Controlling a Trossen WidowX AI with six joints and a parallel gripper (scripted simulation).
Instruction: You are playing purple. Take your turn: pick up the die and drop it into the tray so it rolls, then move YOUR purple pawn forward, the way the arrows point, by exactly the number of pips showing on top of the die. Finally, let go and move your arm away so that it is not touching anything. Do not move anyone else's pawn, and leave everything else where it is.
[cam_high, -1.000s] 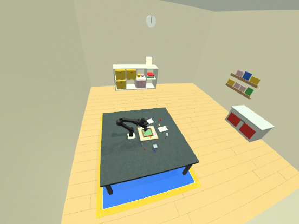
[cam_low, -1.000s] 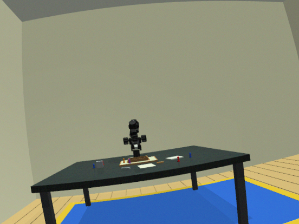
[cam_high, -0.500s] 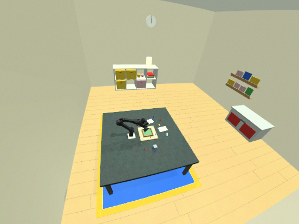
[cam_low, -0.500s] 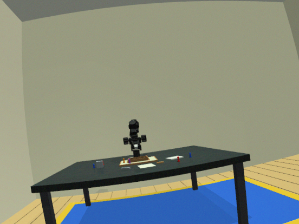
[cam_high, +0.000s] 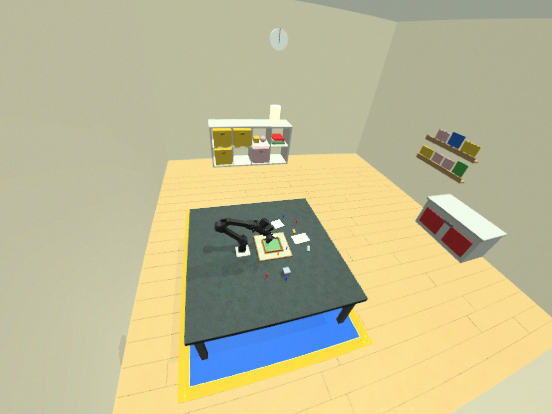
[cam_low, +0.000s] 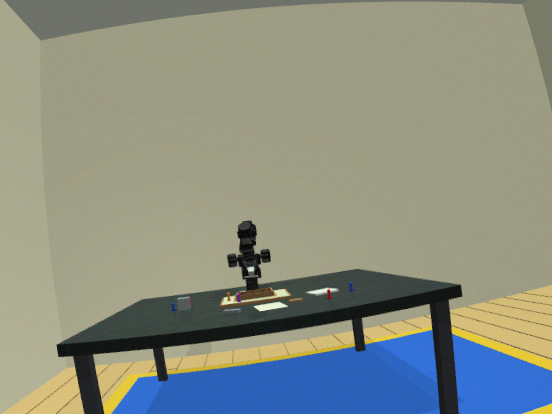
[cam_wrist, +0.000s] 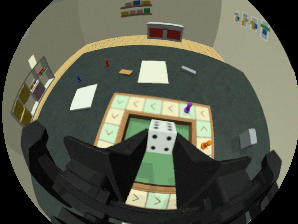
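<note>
Right now my gripper tip is right at the white die. Also, from my gripper tip: orange pawn 40 mm ahead, 100 mm to the right, 100 mm below; green-floored tray 120 mm below; purple pawn 120 mm ahead, 40 mm to the right, 100 mm below.
</note>
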